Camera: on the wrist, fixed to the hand. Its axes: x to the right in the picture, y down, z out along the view.
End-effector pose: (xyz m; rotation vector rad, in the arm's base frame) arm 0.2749 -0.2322 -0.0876 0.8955 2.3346 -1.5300
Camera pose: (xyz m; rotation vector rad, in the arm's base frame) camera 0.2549 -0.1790 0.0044 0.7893 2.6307 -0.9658
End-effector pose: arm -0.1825 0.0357 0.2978 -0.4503 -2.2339 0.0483
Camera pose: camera -0.1342 -0.0395 0.3588 -0.5890 -2.1698 -0.4828
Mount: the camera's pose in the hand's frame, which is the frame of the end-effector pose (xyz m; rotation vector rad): -0.0086 -0.0669 -0.0846 -0.4265 0.0865 -0.0693
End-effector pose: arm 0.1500 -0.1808 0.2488 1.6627 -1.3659 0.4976
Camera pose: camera 0.2283 -0.1070 0.2601 1.3182 -1.2439 0.2144
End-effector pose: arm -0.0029 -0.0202 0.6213 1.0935 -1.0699 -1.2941
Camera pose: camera 0.0689 -0.0101 0.5410 0.8576 -0.6543 -1.4348
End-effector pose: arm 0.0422 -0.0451 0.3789 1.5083 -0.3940 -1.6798
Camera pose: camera 0.0961 0.0263 0.3180 1.2793 0.0642 -1.6190
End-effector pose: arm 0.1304 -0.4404 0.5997 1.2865 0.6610 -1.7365
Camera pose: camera 0.1149 -0.3362 0.5751 1.0514 1.0715 -1.4932
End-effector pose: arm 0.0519 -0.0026 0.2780 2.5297 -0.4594 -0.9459
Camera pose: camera 0.1139 0.0802 0.3096 2.1965 -0.1253 -0.8495
